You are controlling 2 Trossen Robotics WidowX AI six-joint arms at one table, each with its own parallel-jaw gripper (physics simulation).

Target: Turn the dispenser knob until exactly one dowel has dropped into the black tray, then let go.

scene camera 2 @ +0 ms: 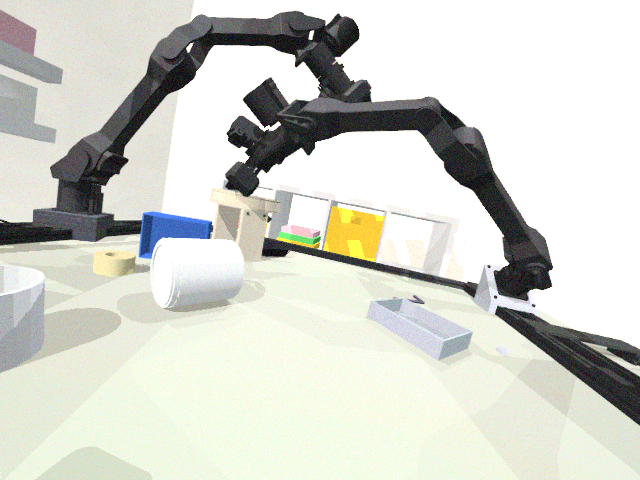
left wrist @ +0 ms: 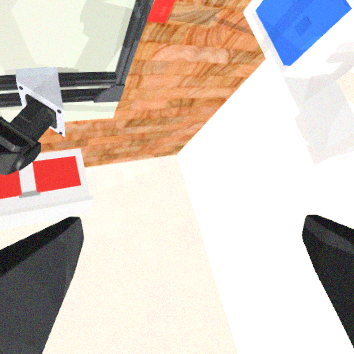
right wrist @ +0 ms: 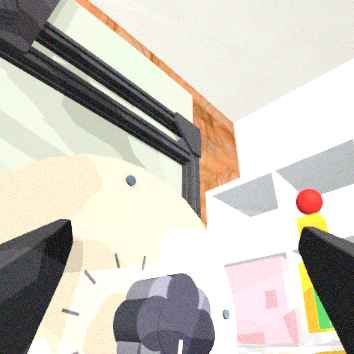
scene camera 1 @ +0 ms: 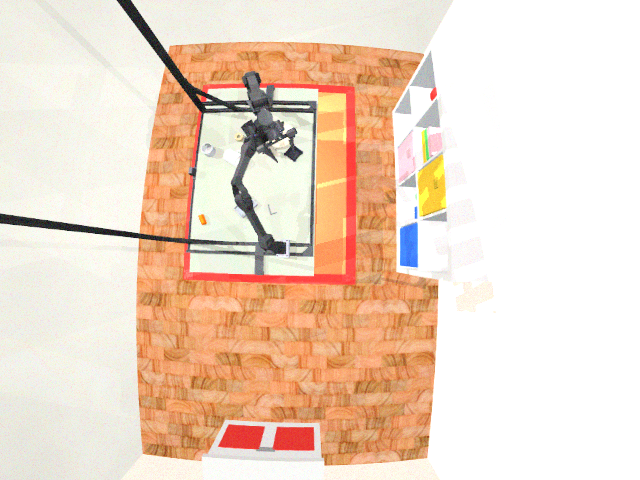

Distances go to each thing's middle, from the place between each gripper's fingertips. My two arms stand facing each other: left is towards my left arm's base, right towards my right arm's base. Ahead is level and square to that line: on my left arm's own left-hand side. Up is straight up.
The dark lobed knob (right wrist: 171,306) lies 20 mm behind my left hand, 250 mm to the left of it and 220 mm below it. Round my left hand: white cylinder (scene camera 2: 184,271) 310 mm behind, 230 mm to the left, 330 mm below; grey tray (scene camera 2: 435,335) 300 mm behind, 80 mm to the right, 350 mm below; blue bin (scene camera 2: 155,225) 160 mm behind, 340 mm to the left, 320 mm below.
The dark lobed knob lies 4 cm below my right hand and 3 cm to the right of it. From my right hand the other things lie so: white cylinder: 30 cm behind, 15 cm below, 6 cm to the right; then blue bin: 15 cm behind, 14 cm below, 5 cm to the left; then tape roll (scene camera 2: 108,262): 26 cm behind, 17 cm below, 8 cm to the left.
